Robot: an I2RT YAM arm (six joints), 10 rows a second.
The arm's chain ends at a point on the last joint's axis. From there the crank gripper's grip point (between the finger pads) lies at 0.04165 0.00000 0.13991 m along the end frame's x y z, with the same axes.
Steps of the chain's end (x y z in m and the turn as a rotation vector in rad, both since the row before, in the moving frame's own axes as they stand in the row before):
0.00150, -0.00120, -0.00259, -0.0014, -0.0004, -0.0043
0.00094, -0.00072, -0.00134, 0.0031, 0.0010, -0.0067
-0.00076, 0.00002, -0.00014, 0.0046, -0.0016, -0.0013
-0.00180, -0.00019, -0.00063, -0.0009, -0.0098, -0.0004
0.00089, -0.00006, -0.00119, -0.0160, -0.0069, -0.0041
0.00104, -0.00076, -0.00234, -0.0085, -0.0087, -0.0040
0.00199, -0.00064, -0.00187, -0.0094, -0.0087, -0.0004
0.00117, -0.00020, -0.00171, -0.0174, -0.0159, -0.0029
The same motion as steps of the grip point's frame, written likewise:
0.00144, -0.00118, -0.00257, -0.0014, -0.0004, -0.0043
0.00108, -0.00143, -0.00138, 0.0031, 0.0010, -0.0067
-0.00098, -0.00068, -0.00008, 0.0046, -0.0016, -0.0013
-0.00317, -0.00008, -0.00023, -0.0009, -0.0098, -0.0004
-0.00007, 0.00201, -0.00092, -0.0160, -0.0069, -0.0041
-0.00018, 0.00027, -0.00199, -0.0085, -0.0087, -0.0040
0.00077, 0.00066, -0.00152, -0.0094, -0.0087, -0.0004
-0.00106, 0.00212, -0.00109, -0.0174, -0.0159, -0.0029

